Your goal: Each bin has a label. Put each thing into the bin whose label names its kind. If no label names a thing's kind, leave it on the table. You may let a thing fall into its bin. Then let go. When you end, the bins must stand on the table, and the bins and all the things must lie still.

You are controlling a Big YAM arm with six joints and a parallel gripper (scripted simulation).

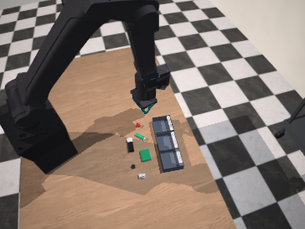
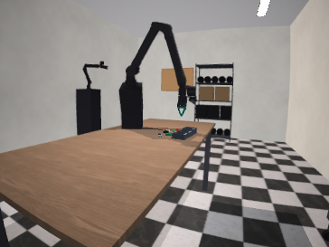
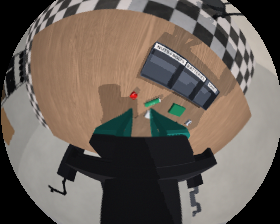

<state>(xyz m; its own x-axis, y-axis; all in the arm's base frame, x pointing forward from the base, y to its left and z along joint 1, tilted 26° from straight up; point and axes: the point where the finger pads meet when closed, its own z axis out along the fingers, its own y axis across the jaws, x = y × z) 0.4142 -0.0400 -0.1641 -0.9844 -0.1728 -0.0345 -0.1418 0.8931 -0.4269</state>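
My hand is 30 mm past the red die, 20 mm to the right of it and 120 mm above it. Also, from my hand: black-and-white block: 100 mm behind, 50 mm to the right, 120 mm below; green battery: 40 mm behind, 40 mm to the right, 120 mm below; bin row: 50 mm ahead, 120 mm to the right, 110 mm below.
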